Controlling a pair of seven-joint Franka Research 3 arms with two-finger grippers.
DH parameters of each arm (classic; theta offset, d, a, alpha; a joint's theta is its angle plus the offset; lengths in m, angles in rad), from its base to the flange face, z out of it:
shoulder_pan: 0 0.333 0 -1.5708
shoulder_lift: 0 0 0 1.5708
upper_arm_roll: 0 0.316 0.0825 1.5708
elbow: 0 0 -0.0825 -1.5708
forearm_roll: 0 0.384 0 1.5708
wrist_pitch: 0 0 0.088 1.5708
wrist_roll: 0 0.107 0 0
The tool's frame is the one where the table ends.
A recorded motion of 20 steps. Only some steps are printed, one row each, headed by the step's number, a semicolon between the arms.
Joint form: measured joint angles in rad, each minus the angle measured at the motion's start. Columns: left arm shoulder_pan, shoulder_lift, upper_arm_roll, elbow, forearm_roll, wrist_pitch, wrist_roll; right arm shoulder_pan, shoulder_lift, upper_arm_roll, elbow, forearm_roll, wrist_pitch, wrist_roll.
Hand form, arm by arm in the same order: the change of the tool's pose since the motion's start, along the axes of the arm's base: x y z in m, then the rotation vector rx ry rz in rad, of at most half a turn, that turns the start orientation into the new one. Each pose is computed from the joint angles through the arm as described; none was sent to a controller.
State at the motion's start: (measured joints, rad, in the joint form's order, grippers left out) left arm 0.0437 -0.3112 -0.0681 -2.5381 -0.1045 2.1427 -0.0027; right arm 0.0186 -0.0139 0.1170 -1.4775 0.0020 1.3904 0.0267
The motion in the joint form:
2: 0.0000 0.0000 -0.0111 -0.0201 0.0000 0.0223 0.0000; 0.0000 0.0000 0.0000 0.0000 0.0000 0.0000 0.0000
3: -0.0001 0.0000 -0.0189 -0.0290 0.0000 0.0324 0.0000; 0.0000 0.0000 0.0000 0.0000 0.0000 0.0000 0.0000
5: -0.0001 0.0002 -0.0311 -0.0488 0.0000 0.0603 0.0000; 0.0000 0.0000 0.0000 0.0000 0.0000 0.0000 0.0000
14: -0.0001 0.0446 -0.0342 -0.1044 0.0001 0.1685 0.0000; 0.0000 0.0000 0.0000 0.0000 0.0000 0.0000 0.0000
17: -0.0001 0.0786 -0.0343 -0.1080 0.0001 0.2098 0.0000; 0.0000 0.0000 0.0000 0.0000 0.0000 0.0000 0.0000
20: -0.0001 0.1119 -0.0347 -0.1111 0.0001 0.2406 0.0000; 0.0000 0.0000 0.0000 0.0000 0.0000 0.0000 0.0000
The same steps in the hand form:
2: -0.0034 -0.0040 -0.0070 0.0048 -0.0020 -0.0088; 0.0000 0.0000 0.0000 0.0000 0.0000 0.0000
3: -0.0050 -0.0069 -0.0102 0.0078 -0.0031 -0.0155; 0.0000 0.0000 0.0000 0.0000 0.0000 0.0000
5: -0.0079 -0.0110 -0.0166 0.0131 -0.0108 -0.0251; 0.0000 0.0000 0.0000 0.0000 0.0000 0.0000
14: -0.0128 -0.0100 -0.0490 0.0172 -0.0189 -0.0214; 0.0000 0.0000 0.0000 0.0000 0.0000 0.0000
17: -0.0098 -0.0097 -0.0608 0.0168 -0.0226 -0.0195; 0.0000 0.0000 0.0000 0.0000 0.0000 0.0000
20: -0.0083 -0.0096 -0.0730 0.0163 -0.0170 -0.0184; 0.0000 0.0000 0.0000 0.0000 0.0000 0.0000

